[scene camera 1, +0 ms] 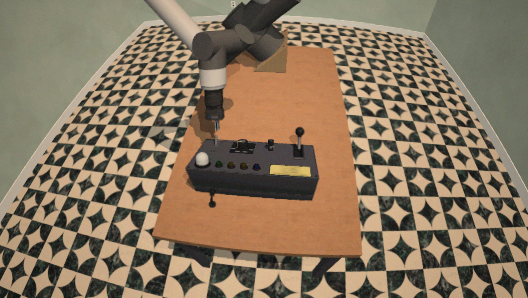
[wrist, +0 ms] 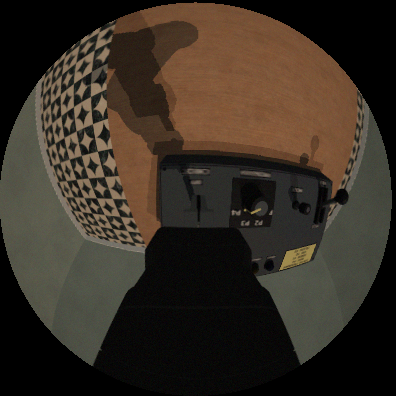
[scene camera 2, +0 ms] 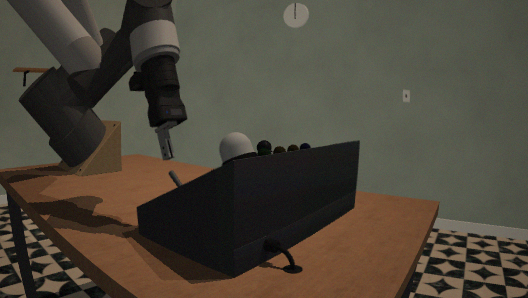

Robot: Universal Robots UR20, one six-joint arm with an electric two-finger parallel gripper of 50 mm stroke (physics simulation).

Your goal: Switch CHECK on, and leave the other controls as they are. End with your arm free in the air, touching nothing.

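Places are measured from the arm's base along level axes (x ahead, y left, z up), in millimetres.
Where they show: gripper, fingertip midpoint: [scene camera 1: 217,129] [wrist: 197,202] [scene camera 2: 169,158]; arm's base at its link origin: [scene camera 1: 271,48] [scene camera 2: 85,145].
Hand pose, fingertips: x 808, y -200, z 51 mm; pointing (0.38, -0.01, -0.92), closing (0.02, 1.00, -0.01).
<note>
Each offset is from my fingertips to the top centre of the thing. "spot": to the spot under its first point.
The dark control box [scene camera 1: 252,185] [scene camera 2: 295,192] [wrist: 215,175] stands on the table. Its CHECK toggle, a thin grey lever @[28 mm ahead, 6 mm right, 20 mm down] [scene camera 1: 216,140] [scene camera 2: 175,178], leans toward the box's low edge on the arm's side, where the OFF label @[spot: 11 mm ahead, 3 mm right, 74 mm down] [wrist: 196,182] is. My gripper [scene camera 1: 217,128] [scene camera 2: 167,158] [wrist: 197,202] is shut and empty. Its fingertips are a little above the lever's tip, with a small gap in the second scene view. In the wrist view the fingers and gripper body cover the ON side, and the lever cannot be made out clearly.
Beside the toggle are a selector knob @[42 mm ahead, 113 mm left, 19 mm down] [scene camera 1: 242,145] [wrist: 260,208] pointing toward P4, a small mode knob @[39 mm ahead, 233 mm left, 12 mm down] [scene camera 1: 271,144] [wrist: 304,208] and a ball-topped lever @[9 mm back, 355 mm left, 14 mm up] [scene camera 1: 299,131] [wrist: 342,196]. A white dome @[spot: 199 mm ahead, 13 mm right, 54 mm up] [scene camera 1: 202,159] [scene camera 2: 236,147] and several coloured buttons line the high side.
</note>
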